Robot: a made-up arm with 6 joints. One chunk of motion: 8 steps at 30 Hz.
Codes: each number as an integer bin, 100 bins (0 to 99) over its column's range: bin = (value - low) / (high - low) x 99, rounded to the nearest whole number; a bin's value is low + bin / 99 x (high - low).
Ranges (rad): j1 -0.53..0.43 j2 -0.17..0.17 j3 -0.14..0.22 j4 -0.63..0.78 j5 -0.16..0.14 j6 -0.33..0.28
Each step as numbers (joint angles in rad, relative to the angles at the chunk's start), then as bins.
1 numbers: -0.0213 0.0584 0.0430 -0.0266 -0.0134 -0.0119
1 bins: 52 67 50 42 48 52
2 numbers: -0.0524 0.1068 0.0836 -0.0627 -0.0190 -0.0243
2 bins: 49 81 61 40 47 50
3 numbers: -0.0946 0.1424 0.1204 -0.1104 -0.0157 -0.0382
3 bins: 45 91 72 36 48 47
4 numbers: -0.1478 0.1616 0.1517 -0.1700 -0.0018 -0.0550
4 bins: 39 97 80 32 52 45
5 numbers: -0.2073 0.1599 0.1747 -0.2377 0.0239 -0.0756
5 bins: 33 96 87 28 61 41
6 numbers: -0.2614 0.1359 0.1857 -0.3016 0.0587 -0.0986
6 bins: 28 89 90 23 72 38
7 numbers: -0.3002 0.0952 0.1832 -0.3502 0.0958 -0.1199
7 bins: 24 77 89 20 84 34
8 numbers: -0.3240 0.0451 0.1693 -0.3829 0.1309 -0.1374
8 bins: 21 63 85 17 96 31
